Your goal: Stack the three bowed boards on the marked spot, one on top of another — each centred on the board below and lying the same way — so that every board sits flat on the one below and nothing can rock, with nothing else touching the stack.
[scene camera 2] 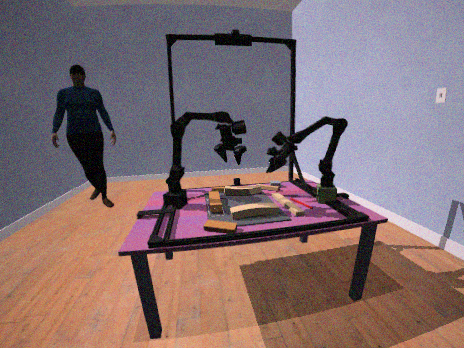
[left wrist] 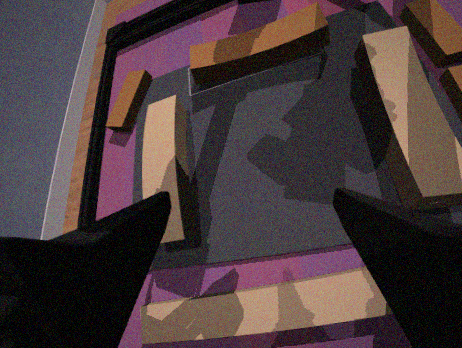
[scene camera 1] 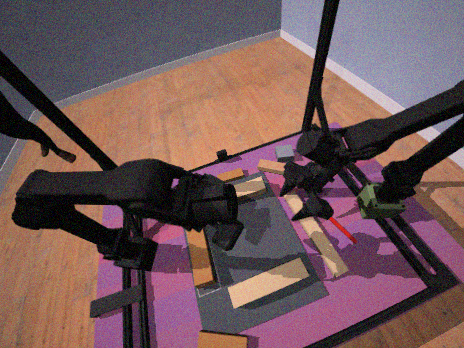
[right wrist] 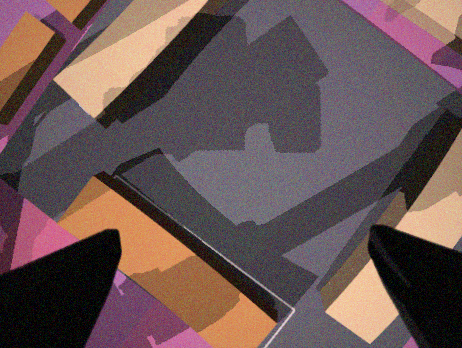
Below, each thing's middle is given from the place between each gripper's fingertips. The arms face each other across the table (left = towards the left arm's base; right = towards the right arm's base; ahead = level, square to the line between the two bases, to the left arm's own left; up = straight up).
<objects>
Right now the long pale board (scene camera 1: pixel 331 258) is 170 mm below my left hand, 100 mm to the left of it and 30 mm ahead of it. Also, from my left hand: orange-brown board (scene camera 1: pixel 203 272) (300 mm to the right, 150 mm below, 20 mm ahead).
The orange-brown board is 110 mm to the right of my right hand and 210 mm below it. Also, from my right hand: long pale board 20 mm ahead, 300 mm to the left, 230 mm below.
</objects>
